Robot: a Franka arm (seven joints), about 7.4 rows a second.
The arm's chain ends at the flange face. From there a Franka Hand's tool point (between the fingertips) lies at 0.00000 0.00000 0.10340 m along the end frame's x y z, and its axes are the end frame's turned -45 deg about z.
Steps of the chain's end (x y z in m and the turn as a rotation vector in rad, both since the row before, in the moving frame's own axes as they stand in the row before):
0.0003, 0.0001, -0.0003, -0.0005, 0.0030, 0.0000
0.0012, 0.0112, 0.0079, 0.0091, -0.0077, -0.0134
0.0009, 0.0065, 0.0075, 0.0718, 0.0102, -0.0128
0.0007, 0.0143, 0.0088, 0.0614, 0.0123, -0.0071
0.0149, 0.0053, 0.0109, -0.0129, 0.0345, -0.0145
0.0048, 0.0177, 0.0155, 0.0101, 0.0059, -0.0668
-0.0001, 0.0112, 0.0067, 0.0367, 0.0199, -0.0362
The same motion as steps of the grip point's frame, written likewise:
0.0003, 0.0005, -0.0003, -0.0025, 0.0018, 0.0000
-0.0070, 0.0075, 0.0079, 0.0119, 0.0010, -0.0134
0.0020, 0.0007, 0.0072, 0.0436, 0.0580, -0.0128
-0.0042, 0.0070, 0.0086, 0.0347, 0.0521, -0.0071
0.0084, 0.0177, 0.0108, -0.0335, 0.0153, -0.0145
-0.0080, 0.0156, 0.0155, 0.0030, 0.0113, -0.0668
-0.0039, 0.0065, 0.0066, 0.0119, 0.0400, -0.0362

